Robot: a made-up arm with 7 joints. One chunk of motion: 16 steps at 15 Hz.
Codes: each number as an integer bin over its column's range. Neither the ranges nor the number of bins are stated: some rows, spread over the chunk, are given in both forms.
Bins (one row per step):
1: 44 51 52 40 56 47 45
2: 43 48 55 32 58 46 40
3: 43 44 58 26 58 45 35
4: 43 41 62 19 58 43 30
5: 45 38 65 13 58 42 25
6: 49 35 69 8 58 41 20
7: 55 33 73 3 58 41 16
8: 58 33 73 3 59 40 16
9: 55 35 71 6 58 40 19
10: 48 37 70 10 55 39 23
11: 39 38 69 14 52 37 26
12: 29 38 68 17 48 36 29
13: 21 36 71 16 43 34 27
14: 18 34 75 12 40 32 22
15: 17 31 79 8 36 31 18
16: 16 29 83 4 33 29 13
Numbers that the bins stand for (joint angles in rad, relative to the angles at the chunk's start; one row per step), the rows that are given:
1: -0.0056 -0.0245 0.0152 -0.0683 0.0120 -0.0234 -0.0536
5: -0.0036 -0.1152 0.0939 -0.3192 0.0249 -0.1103 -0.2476
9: 0.0156 -0.1361 0.1303 -0.3842 0.0249 -0.1451 -0.3058
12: -0.0343 -0.1152 0.1121 -0.2820 -0.0397 -0.2145 -0.2088
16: -0.0593 -0.1779 0.2030 -0.4028 -0.1367 -0.3362 -0.3639
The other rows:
2: -0.0075 -0.0455 0.0333 -0.1426 0.0249 -0.0408 -0.1021
3: -0.0075 -0.0733 0.0515 -0.1984 0.0249 -0.0582 -0.1506
4: -0.0075 -0.0942 0.0758 -0.2634 0.0249 -0.0929 -0.1991
6: 0.0040 -0.1361 0.1182 -0.3657 0.0249 -0.1277 -0.2961
7: 0.0156 -0.1500 0.1424 -0.4121 0.0249 -0.1277 -0.3348
8: 0.0213 -0.1500 0.1424 -0.4121 0.0314 -0.1451 -0.3348
10: 0.0021 -0.1221 0.1242 -0.3471 0.0056 -0.1624 -0.2670
11: -0.0152 -0.1152 0.1182 -0.3099 -0.0138 -0.1972 -0.2379
13: -0.0497 -0.1291 0.1303 -0.2913 -0.0720 -0.2493 -0.2282
14: -0.0555 -0.1430 0.1545 -0.3285 -0.0914 -0.2840 -0.2767
15: -0.0574 -0.1639 0.1788 -0.3657 -0.1173 -0.3014 -0.3155

